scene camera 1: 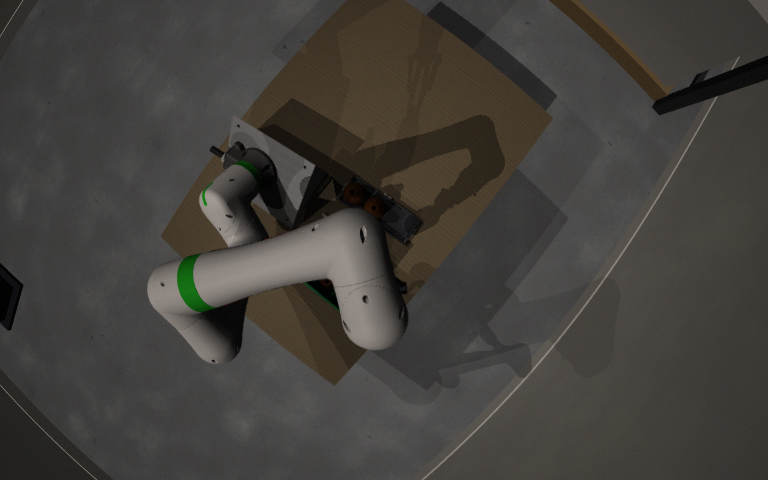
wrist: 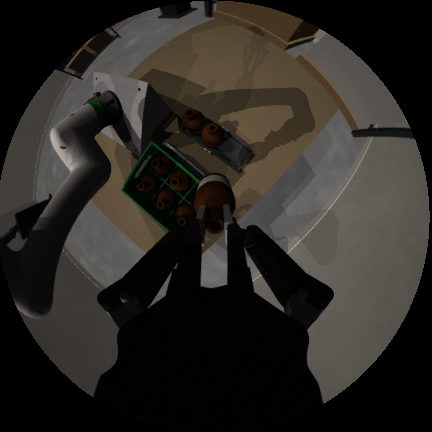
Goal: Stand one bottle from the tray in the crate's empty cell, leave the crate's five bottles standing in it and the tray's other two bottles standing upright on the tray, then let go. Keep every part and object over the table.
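Places are measured from the arm's base along level axes (x ahead, y left, z up), in millimetres.
Where they show: gripper, fingertip midpoint: [wrist: 214, 213]; arm's base, link origin: [scene camera 1: 258, 167] [wrist: 110, 107].
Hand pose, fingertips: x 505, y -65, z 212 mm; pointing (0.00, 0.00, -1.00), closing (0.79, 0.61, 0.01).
Things, the pixels of their top centre, and the offset from my fingertips. "*": a spot on its surface instead. Level surfaces: height alone.
- brown bottle, top centre: [wrist: 214, 216] dz +26, dx -3, dy +4 mm
- green crate, surface spot: [wrist: 146, 213] * dz -184, dx -139, dy -173 mm
- grey tray, surface spot: [scene camera 1: 403, 221] [wrist: 237, 151] * dz -354, dx -3, dy +158 mm
- thin rail, top centre: [wrist: 185, 159] dz -329, dx -146, dy +21 mm
- wooden table, surface height: dz -359 mm
My gripper [wrist: 214, 213] is shut on the neck of a brown bottle [wrist: 214, 194]. In the wrist view the bottle hangs in front of the right corner of the green crate [wrist: 146, 213] and hides the cell there. Several brown bottles [wrist: 179, 180] stand in the crate's other cells. In the scene view the arm covers most of the crate [scene camera 1: 323, 296]. The grey tray [scene camera 1: 403, 221] [wrist: 235, 151] holds two upright brown bottles, one at its far end [scene camera 1: 353, 193] [wrist: 192, 120] and one near its middle [scene camera 1: 373, 207] [wrist: 213, 134]. The gripper is hidden under the arm in the scene view.
A thin rail [wrist: 185, 159] stands between crate and tray. A grey slanted block [scene camera 1: 288, 164] [wrist: 131, 100] stands at the table's left side, beside the arm's base. The crate and tray are on the wooden table [scene camera 1: 362, 79] [wrist: 215, 60]. The arm's elbow [scene camera 1: 368, 237] reaches over the crate.
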